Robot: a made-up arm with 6 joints. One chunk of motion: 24 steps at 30 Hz.
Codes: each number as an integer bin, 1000 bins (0 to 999) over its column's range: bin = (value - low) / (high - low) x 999, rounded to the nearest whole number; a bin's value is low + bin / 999 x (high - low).
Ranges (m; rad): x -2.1..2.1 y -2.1..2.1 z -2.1..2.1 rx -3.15..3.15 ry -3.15..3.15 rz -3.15..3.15
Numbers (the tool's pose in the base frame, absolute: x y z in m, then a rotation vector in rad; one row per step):
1: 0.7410 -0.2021 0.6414 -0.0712 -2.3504 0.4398
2: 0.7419 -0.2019 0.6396 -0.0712 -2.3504 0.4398
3: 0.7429 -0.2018 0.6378 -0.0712 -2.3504 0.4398
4: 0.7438 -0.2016 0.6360 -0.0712 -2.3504 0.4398
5: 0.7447 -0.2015 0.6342 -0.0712 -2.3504 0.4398
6: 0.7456 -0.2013 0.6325 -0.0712 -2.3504 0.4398
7: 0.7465 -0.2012 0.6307 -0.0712 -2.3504 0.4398
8: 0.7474 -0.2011 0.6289 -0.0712 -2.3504 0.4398
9: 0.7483 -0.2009 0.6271 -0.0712 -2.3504 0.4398
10: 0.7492 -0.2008 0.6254 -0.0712 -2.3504 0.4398
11: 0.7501 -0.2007 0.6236 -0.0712 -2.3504 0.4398
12: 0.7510 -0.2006 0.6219 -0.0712 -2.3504 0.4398
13: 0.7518 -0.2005 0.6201 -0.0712 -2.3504 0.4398
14: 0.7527 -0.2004 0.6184 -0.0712 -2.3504 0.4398
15: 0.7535 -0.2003 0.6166 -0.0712 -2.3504 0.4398
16: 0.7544 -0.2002 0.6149 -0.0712 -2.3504 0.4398
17: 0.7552 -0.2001 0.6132 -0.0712 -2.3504 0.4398
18: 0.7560 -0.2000 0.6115 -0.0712 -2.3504 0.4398
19: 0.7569 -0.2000 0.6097 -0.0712 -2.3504 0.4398
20: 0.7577 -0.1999 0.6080 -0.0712 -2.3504 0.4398
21: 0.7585 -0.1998 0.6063 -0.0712 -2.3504 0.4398
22: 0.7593 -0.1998 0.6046 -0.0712 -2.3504 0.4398
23: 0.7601 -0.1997 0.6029 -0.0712 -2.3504 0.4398
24: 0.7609 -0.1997 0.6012 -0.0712 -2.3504 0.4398
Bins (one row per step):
1: 676 451 652 488 127 569
2: 676 451 652 488 127 569
3: 676 452 651 488 127 569
4: 676 452 651 488 127 569
5: 677 452 650 488 127 569
6: 677 452 650 488 127 569
7: 677 452 650 488 127 569
8: 677 452 649 488 127 569
9: 677 452 649 488 127 569
10: 678 452 648 488 127 569
11: 678 452 648 488 127 569
12: 678 452 647 488 127 569
13: 678 452 647 488 127 569
14: 679 452 647 488 127 569
15: 679 452 646 488 127 569
16: 679 452 646 488 127 569
17: 679 452 645 488 127 569
18: 679 452 645 488 127 569
19: 680 452 645 488 127 569
20: 680 452 644 488 127 569
21: 680 452 644 488 127 569
22: 680 452 643 488 127 569
23: 680 452 643 488 127 569
24: 680 452 642 488 127 569

